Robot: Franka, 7 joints.
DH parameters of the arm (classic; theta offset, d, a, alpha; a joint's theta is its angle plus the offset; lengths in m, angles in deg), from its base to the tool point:
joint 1: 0 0.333 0 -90
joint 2: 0 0 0 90
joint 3: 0 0.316 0.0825 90
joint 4: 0 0 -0.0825 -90
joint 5: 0 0.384 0 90
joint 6: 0 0 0.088 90
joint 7: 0 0.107 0 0
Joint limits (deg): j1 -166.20..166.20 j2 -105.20..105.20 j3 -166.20..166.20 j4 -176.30..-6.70 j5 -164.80..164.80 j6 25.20..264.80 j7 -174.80..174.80
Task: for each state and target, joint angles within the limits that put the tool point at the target. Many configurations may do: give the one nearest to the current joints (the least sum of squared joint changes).
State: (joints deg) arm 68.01 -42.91 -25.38 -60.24 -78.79 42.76 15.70
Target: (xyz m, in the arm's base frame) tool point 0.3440 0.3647 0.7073
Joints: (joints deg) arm 76.69 3.49 -15.54 -83.33 -71.82 51.98 15.70
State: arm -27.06 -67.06 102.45 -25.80 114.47 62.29 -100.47
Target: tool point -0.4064 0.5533 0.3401
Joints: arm -40.37 -75.60 101.24 -35.55 101.94 28.14 -100.47
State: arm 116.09 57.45 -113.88 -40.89 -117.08 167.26 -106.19
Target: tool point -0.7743 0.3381 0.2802
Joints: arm 165.84 94.27 -108.34 -13.14 -113.45 156.37 -106.19
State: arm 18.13 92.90 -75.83 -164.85 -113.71 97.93 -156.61
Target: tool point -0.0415 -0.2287 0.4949
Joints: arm 18.13 104.45 -96.50 -176.30 -102.09 89.62 -156.61
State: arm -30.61 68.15 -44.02 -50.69 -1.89 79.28 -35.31
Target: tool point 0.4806 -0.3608 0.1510
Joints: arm -11.89 62.84 -32.11 -70.32 1.29 59.58 -35.31
